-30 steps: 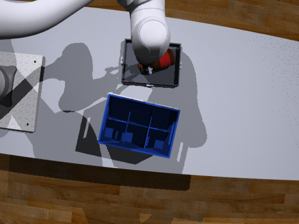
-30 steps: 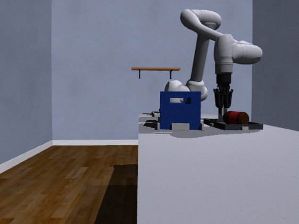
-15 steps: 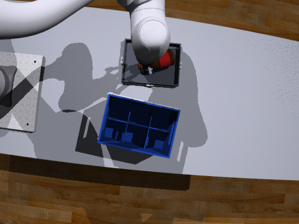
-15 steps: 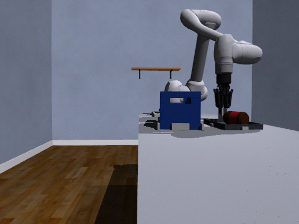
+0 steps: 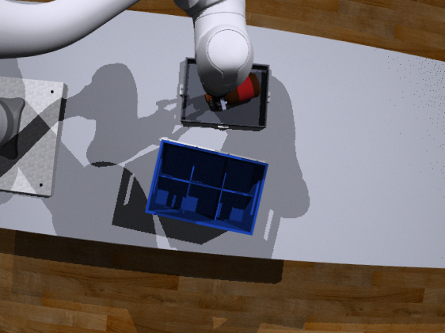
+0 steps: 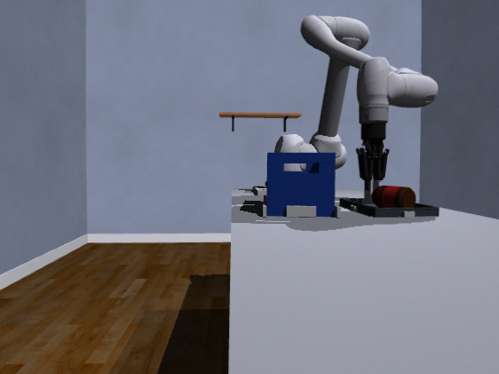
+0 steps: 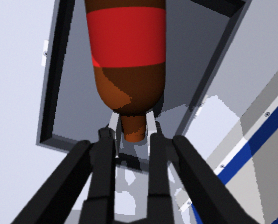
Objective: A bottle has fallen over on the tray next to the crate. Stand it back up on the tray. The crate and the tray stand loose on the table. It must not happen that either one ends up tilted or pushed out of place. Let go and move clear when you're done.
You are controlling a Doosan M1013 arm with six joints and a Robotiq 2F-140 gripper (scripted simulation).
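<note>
Now: the bottle 5 cm ahead of my hand, 2 cm to the left of it and 2 cm below it. The rest, counted from my hand: blue crate (1 cm ahead, 25 cm to the right, 2 cm above); then dark tray (4 cm ahead, 2 cm to the left, 5 cm below).
</note>
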